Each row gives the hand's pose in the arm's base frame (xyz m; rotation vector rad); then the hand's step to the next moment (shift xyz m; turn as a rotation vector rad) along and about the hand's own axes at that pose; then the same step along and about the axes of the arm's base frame.
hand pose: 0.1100 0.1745 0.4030 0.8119 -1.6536 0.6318
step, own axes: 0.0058 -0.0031 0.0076 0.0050 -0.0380 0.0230
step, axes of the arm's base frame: -0.0029 -0.0088 0.0039 0.0153 -0.0420 -0.0007
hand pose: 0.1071 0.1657 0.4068 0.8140 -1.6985 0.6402
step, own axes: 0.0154 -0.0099 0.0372 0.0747 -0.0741 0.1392
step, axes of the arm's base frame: -0.0170 -0.0374 0.0053 -0.0374 -0.1664 0.0367
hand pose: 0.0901 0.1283 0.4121 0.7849 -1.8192 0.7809
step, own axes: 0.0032 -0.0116 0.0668 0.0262 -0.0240 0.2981
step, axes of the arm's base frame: -0.0264 -0.0602 -0.0168 -0.1437 -0.2546 -0.0683
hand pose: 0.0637 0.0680 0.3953 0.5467 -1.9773 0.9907
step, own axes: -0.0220 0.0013 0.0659 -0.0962 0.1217 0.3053
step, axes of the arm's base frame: -0.0208 -0.0520 -0.0411 -0.1775 -0.1724 -0.2368
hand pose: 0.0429 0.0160 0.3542 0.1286 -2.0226 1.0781
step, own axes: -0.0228 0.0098 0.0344 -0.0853 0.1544 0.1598
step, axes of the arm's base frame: -0.0104 -0.0251 -0.0326 -0.1093 -0.0427 -0.2071
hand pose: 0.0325 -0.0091 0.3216 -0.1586 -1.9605 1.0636
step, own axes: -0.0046 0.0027 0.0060 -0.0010 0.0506 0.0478
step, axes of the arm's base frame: -0.0024 -0.0042 -0.0064 -0.0488 0.0016 -0.0496
